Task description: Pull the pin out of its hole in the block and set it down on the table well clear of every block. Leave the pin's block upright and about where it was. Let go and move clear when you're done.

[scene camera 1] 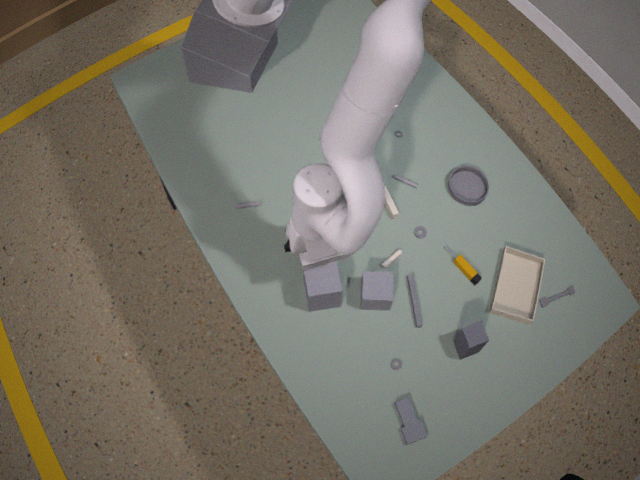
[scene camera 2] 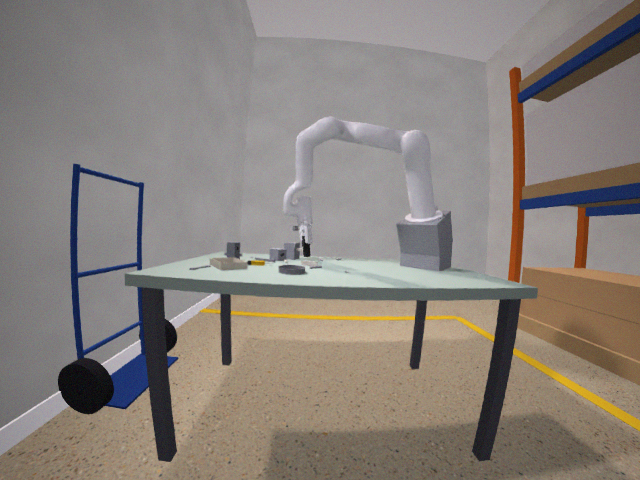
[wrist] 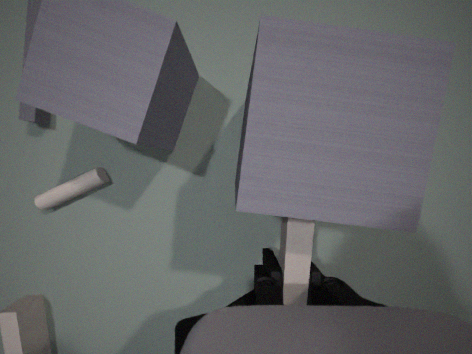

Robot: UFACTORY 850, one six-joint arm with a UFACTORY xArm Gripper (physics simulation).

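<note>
The pin (wrist: 298, 250), a pale square bar, lies level between the black fingers in the wrist view. Its far end meets or passes under the near edge of its block's top, so whether the tip is in the hole is hidden. The pin's block (scene camera 1: 323, 286) (scene camera 2: 292, 250) (wrist: 345, 125) is a grey cube-like block standing upright. My gripper (scene camera 2: 306, 250) (wrist: 280, 267) is shut on the pin, beside the block and low over the table. In the first scene view the arm covers the pin and most of the fingers.
A second grey block (scene camera 1: 377, 290) (scene camera 2: 277, 253) (wrist: 100, 65) stands close beside. A third block (scene camera 1: 470, 339) (scene camera 2: 233, 249) stands farther off. A pale round peg (scene camera 1: 391, 258) (wrist: 72, 189), a grey bar (scene camera 1: 414, 300), a screwdriver (scene camera 1: 467, 269), a tray (scene camera 1: 497, 284) and a round dish (scene camera 1: 467, 186) are on the table.
</note>
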